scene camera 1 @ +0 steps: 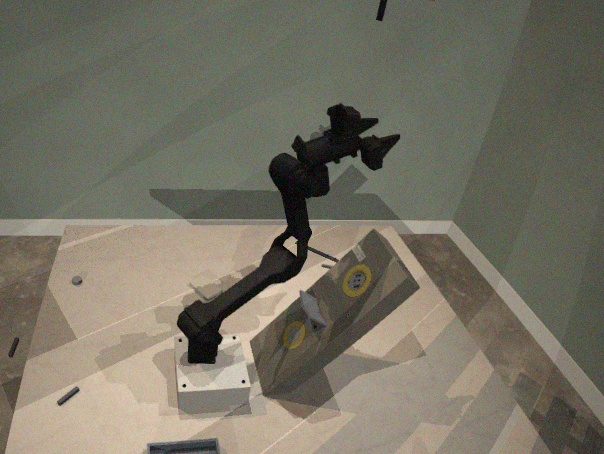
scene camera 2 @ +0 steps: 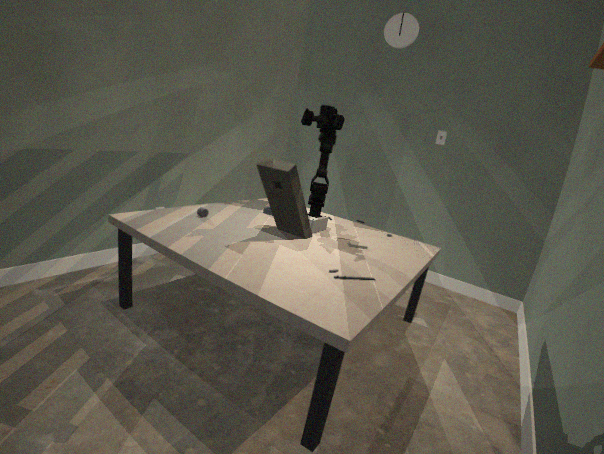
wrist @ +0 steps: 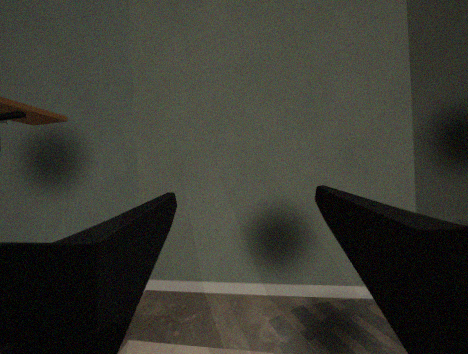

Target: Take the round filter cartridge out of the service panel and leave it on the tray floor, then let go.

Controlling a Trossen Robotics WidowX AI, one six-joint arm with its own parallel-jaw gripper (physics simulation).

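Observation:
The service panel [scene camera 1: 277, 367] [scene camera 2: 286, 200] is a tilted grey-brown box on the table, its front facing the arm's side. In scene camera 1, a grey round piece with dark marks [scene camera 1: 357, 280], apparently the filter cartridge, sits inside the upper yellow ring. A lower yellow ring [scene camera 1: 286, 337] shows a panel-coloured middle. A grey flap [scene camera 1: 311, 306] stands out between the rings. The tray [scene camera 1: 183, 441] is partly cut off at the bottom edge; most of its floor is out of view. My gripper [scene camera 1: 388, 128] [scene camera 2: 324, 119] [wrist: 245, 195] is open and empty, high above the panel and pointing away toward the wall.
The arm's white base [scene camera 1: 212, 400] [scene camera 2: 319, 223] stands beside the panel's lower end. A long dark rod [scene camera 1: 320, 253] [scene camera 2: 355, 278] lies behind the panel. A short rod [scene camera 1: 68, 396] and a grey cylinder [scene camera 1: 76, 280] lie left. A dark ball [scene camera 2: 202, 212] lies on the table's far side.

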